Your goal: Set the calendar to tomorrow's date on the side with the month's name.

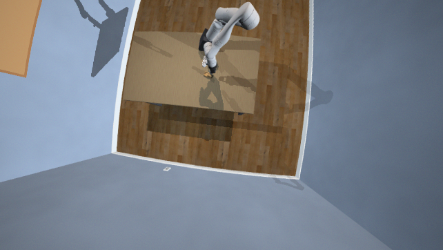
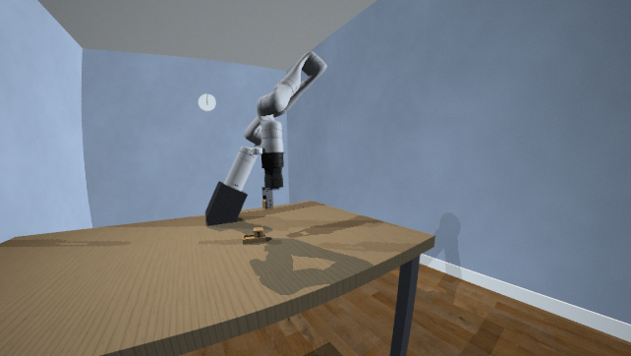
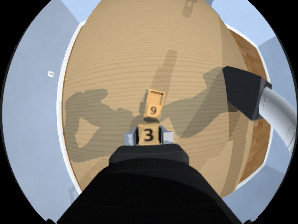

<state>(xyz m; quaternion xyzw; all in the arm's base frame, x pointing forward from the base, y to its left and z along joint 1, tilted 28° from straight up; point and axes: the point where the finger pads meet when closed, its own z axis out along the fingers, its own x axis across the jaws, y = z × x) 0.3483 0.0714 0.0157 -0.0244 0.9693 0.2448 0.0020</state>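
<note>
My gripper is now 13 cm above the wooden calendar tray, 6 cm to the left of it and 1 cm past it.
</note>
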